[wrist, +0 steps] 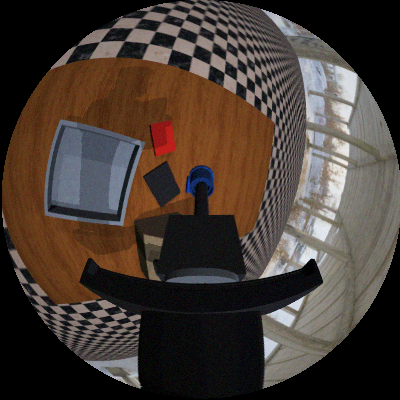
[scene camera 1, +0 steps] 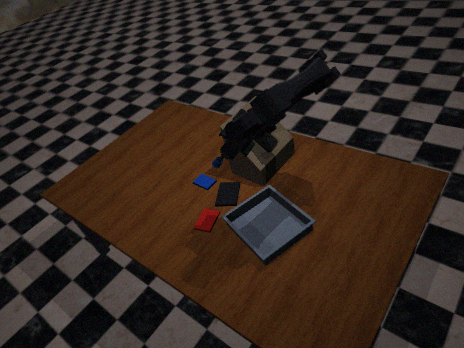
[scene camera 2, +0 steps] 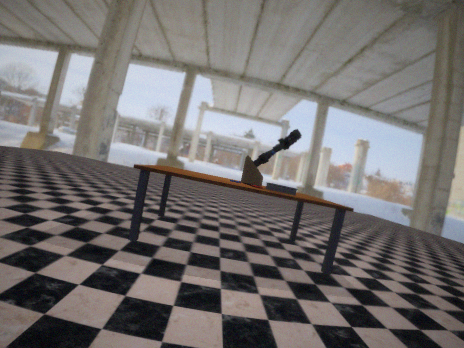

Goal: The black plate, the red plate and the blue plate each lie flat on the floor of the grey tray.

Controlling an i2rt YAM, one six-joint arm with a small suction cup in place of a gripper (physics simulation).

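Where they show: hand, its tool point: [wrist: 201,176] [scene camera 1: 215,164] [scene camera 2: 271,154]; arm's base, origin of its link: [scene camera 2: 253,165].
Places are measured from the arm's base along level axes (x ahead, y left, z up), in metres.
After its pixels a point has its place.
Note:
The blue plate [scene camera 1: 204,181] @(x 0.200, y -0.160, z -0.165 m) lies flat on the table outside the tray; in the wrist view the cup hides most of the blue plate [wrist: 188,184] @(x 0.200, y -0.124, z -0.164 m). The black plate [scene camera 1: 228,193] @(x 0.215, y -0.022, z -0.164 m) [wrist: 162,183] @(x 0.219, y -0.023, z -0.165 m) lies flat on the table between the blue plate and the grey tray [scene camera 1: 292,244] @(x 0.317, y 0.317, z -0.166 m) [wrist: 52,170] @(x 0.317, y 0.312, z -0.158 m). The red plate [scene camera 1: 207,220] @(x 0.365, y -0.015, z -0.165 m) [wrist: 163,138] @(x 0.358, y -0.023, z -0.165 m) lies flat on the table beside the tray. No plate shows in the tray. My suction cup [scene camera 1: 217,162] [wrist: 201,181] @(x 0.311, y 0.061, z 0.102 m) is blue, open and bears no plate. It hangs above the table near the blue plate, with a gap below it in scene camera 1.
The arm's beige angular base block [scene camera 1: 260,162] @(x 0.088, y 0.068, z -0.072 m) [scene camera 2: 252,172] @(x 0.107, y -0.019, z -0.068 m) [wrist: 145,245] @(x 0.076, y 0.083, z -0.085 m) stands on the wooden table [scene camera 1: 125,165] @(x 0.265, y -0.613, z -0.174 m) [scene camera 2: 200,176] @(x 0.414, y -0.444, z -0.174 m) behind the black plate and the tray. The tray's raised walls stand close to the black plate. Shadows fall across the tray and table.

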